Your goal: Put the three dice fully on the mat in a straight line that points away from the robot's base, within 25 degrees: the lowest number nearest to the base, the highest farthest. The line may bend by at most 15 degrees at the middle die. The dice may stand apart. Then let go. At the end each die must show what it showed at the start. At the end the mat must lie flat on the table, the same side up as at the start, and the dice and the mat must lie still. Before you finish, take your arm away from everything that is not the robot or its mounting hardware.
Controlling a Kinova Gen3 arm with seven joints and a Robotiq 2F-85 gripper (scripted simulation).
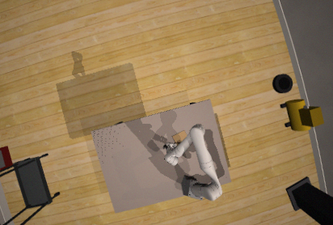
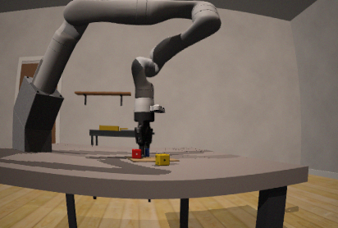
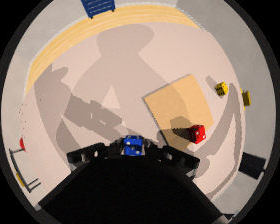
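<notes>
My hand is 13 cm to the left of the tan mat and 2 cm above it. From my hand the other things lie so: yellow die (28 cm to the right, 1 cm below, 1 cm behind); then red die (12 cm to the right, 5 cm behind); then blue die (1 cm below).
</notes>
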